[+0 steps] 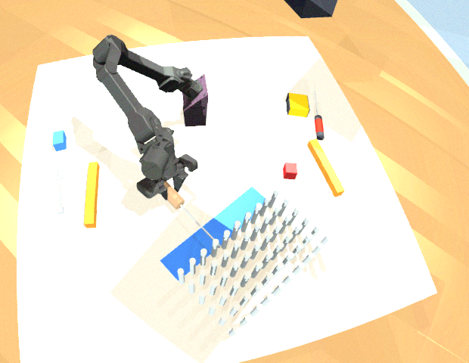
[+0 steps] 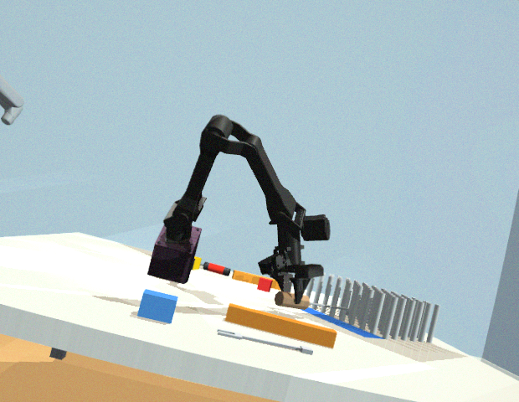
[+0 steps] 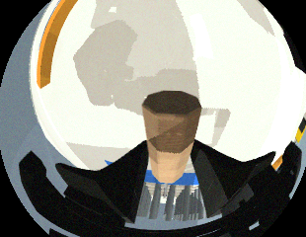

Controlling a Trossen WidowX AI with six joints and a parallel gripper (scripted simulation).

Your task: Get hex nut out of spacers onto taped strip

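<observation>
My gripper tip is 140 mm short of the blue taped strip, 100 mm to the right of it and 30 mm above it. Round my gripper tip: blue cube: 340 mm behind, 330 mm to the right, 10 mm below; then hook tool: 100 mm ahead, 40 mm to the left; then red cube: 390 mm to the left, 20 mm ahead, 10 mm below.
</observation>
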